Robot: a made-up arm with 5 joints.
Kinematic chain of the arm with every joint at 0, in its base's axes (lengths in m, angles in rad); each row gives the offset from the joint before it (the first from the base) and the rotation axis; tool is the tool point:
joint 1: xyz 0 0 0.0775 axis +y
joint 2: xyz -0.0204 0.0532 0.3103 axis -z
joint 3: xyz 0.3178 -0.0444 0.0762 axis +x
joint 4: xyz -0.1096 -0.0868 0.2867 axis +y
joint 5: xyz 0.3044 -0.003 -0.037 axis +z
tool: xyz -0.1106 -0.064 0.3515
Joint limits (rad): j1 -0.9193..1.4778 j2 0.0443..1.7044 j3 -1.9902..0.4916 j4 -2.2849..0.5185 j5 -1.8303..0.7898
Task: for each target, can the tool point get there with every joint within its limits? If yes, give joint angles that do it. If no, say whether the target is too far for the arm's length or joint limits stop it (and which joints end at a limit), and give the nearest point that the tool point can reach.
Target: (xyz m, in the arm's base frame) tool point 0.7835 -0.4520 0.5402
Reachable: yes | joints 1.0715 1.2100 0.1687 0.2765 -0.8085
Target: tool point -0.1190 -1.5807 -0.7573
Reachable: no: too far | nearest point 0.1695 -0.5421 -0.2393 | short by 1.196 m
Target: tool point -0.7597 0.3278 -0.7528
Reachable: no: joint limits stop it (at a limit: joint 1, joint 3, joint 4, joint 5) | nearest point -0.6887 0.1554 0.0618 | short by 0.836 m
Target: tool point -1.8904 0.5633 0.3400
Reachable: no: too far | nearest point -1.0404 0.0875 0.2749 | short by 0.976 m
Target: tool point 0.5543 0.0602 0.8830
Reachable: yes | joints -0.1104 0.8828 -1.3201 -0.1224 0.5694
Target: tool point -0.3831 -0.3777 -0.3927
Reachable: no: joint limits stop it (at a limit: joint 1, joint 2, joint 3, joint 5) | nearest point 0.1228 -0.3433 -0.4126 | short by 0.507 m
